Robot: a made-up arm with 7 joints.
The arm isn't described. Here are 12 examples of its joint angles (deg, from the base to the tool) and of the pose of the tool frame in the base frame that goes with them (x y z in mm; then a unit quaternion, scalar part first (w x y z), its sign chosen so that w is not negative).
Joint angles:
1: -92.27 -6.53 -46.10 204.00 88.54 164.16 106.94
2: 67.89 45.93 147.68 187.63 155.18 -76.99 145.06
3: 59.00 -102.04 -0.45 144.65 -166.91 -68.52 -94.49
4: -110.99 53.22 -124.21 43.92 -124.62 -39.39 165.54
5: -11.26 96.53 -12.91 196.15 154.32 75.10 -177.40
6: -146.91 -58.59 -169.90 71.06 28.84 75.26 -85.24
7: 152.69 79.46 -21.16 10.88 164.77 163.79 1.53
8: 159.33 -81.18 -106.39 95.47 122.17 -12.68 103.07
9: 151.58 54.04 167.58 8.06 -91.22 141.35 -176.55
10: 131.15 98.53 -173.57 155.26 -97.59 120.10 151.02
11: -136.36 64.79 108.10 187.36 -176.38 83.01 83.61
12: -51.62 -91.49 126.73 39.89 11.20 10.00 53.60
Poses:
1: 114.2 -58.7 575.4 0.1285 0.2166 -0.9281 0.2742
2: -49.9 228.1 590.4 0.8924 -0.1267 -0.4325 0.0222
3: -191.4 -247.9 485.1 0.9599 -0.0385 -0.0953 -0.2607
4: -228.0 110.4 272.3 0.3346 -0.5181 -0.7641 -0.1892
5: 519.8 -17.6 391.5 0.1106 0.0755 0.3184 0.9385
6: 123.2 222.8 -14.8 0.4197 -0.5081 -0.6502 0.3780
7: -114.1 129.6 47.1 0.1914 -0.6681 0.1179 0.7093
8: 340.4 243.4 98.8 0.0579 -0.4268 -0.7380 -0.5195
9: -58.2 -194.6 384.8 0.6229 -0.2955 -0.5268 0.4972
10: -422.3 238.1 341.0 0.5482 0.7479 0.1304 -0.3508
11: -450.2 -232.7 457.0 0.5700 -0.3958 -0.7154 -0.0814
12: 273.7 194.5 59.0 0.4069 0.7778 0.2169 0.4271
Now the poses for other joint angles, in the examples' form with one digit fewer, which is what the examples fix.
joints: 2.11 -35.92 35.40 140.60 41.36 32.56 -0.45
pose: -139 141 856 0.504 -0.308 -0.321 -0.740
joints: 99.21 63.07 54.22 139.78 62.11 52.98 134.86
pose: -342 468 394 0.386 0.544 -0.273 -0.693
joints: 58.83 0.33 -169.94 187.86 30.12 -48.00 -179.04
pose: -21 190 682 0.688 -0.328 -0.327 -0.559
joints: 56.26 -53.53 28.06 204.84 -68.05 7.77 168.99
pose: -278 -426 433 0.808 0.527 -0.237 0.114
